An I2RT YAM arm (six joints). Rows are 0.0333 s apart.
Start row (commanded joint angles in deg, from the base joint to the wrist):
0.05, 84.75, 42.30, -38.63, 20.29, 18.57
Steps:
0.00, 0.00, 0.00, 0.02, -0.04, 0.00
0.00, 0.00, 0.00, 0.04, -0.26, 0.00
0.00, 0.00, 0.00, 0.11, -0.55, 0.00
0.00, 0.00, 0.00, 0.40, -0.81, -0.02
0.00, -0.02, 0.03, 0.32, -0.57, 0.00
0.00, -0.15, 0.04, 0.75, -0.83, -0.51
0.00, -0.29, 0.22, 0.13, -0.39, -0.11
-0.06, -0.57, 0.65, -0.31, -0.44, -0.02
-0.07, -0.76, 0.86, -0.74, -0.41, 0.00
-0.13, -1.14, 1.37, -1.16, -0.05, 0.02
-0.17, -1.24, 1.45, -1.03, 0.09, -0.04
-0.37, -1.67, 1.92, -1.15, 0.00, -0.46
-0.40, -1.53, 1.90, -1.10, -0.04, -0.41
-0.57, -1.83, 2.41, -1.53, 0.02, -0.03
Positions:
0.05, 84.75, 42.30, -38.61, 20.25, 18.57
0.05, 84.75, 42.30, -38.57, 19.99, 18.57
0.05, 84.75, 42.30, -38.46, 19.44, 18.57
0.05, 84.75, 42.30, -38.06, 18.63, 18.55
0.05, 84.73, 42.33, -37.74, 18.06, 18.55
0.05, 84.58, 42.37, -36.99, 17.23, 18.04
0.05, 84.29, 42.59, -36.86, 16.84, 17.93
-0.01, 83.72, 43.24, -37.17, 16.40, 17.91
-0.08, 82.96, 44.10, -37.91, 15.99, 17.91
-0.21, 81.82, 45.47, -39.07, 15.94, 17.93
-0.38, 80.58, 46.92, -40.10, 16.03, 17.89
-0.75, 78.91, 48.84, -41.25, 16.03, 17.43
-1.15, 77.38, 50.74, -42.35, 15.99, 17.02
-1.72, 75.55, 53.15, -43.88, 16.01, 16.99

